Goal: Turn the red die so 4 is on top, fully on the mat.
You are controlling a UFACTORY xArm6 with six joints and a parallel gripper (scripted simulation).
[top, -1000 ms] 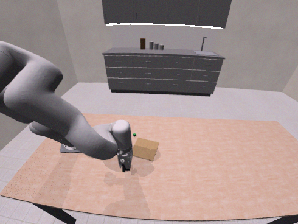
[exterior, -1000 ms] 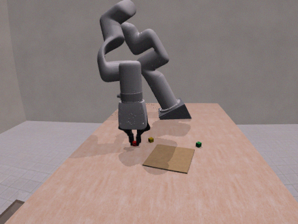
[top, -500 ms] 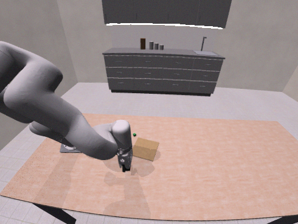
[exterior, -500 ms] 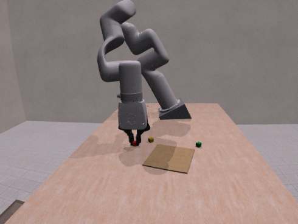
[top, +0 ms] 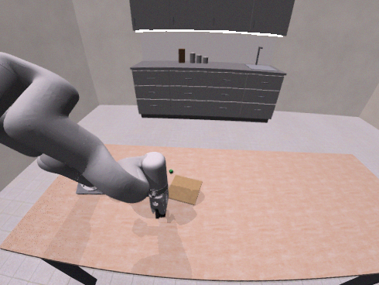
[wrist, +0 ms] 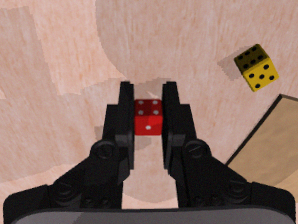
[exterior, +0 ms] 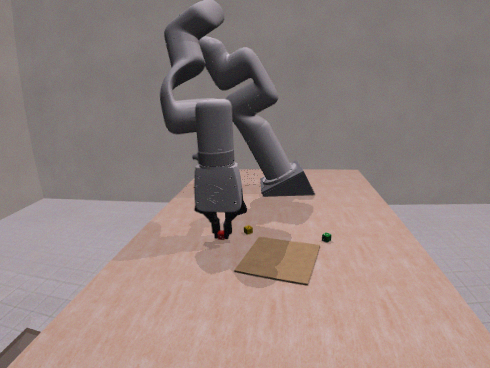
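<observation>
My gripper is now 140 mm to the right of the mat, 70 mm short of it and 20 mm above it. Also, from my hand: green die (240 mm to the left, 20 mm below, 10 mm behind); red die (10 mm below, 10 mm ahead); yellow die (60 mm to the left, 30 mm behind, 20 mm below).
</observation>
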